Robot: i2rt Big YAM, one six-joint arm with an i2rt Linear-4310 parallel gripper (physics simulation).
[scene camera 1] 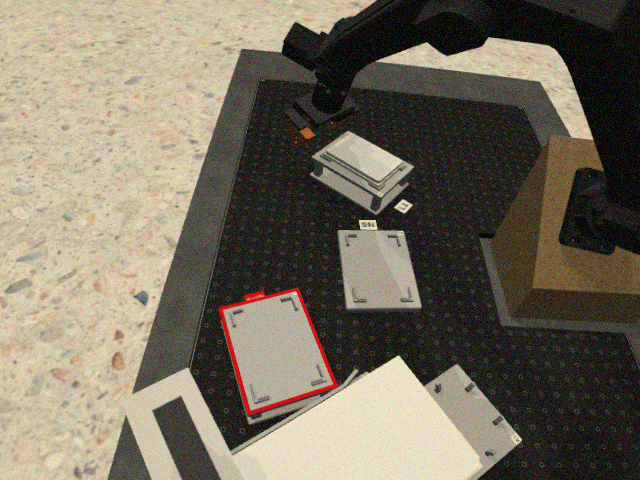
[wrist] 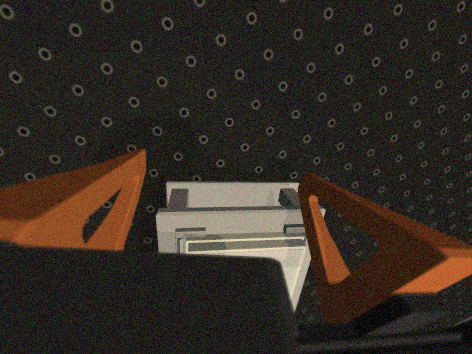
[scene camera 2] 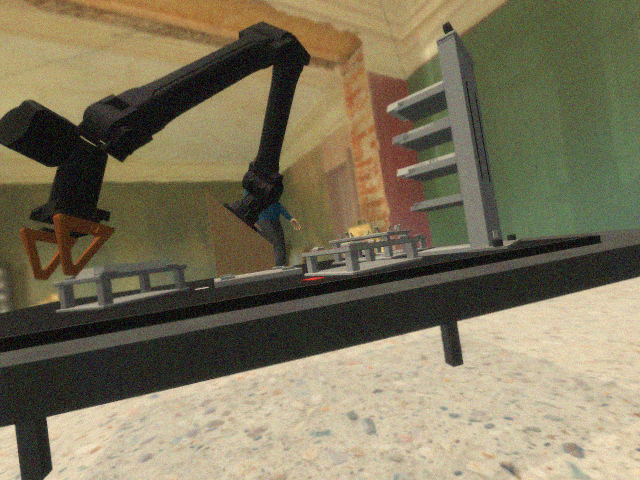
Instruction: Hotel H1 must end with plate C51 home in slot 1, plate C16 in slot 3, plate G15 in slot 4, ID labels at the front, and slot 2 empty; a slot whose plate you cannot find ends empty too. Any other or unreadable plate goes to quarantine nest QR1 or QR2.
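My gripper is open, its orange fingers wide apart with nothing between them. It hangs above the far end of a raised stand. A pale plate lies on that stand; in the wrist view the gripper body hides much of it. I can read no ID label on it. The hotel is a grey column with four shelves. In scene camera 1 a large cream slab covers its shelf area; I cannot tell whether it is a plate.
A flat grey nest has a tag reading N6. Another tag lies beside the raised stand. A red-edged nest sits near the hotel; its red tag is unreadable. A brown block stands by the arm's base.
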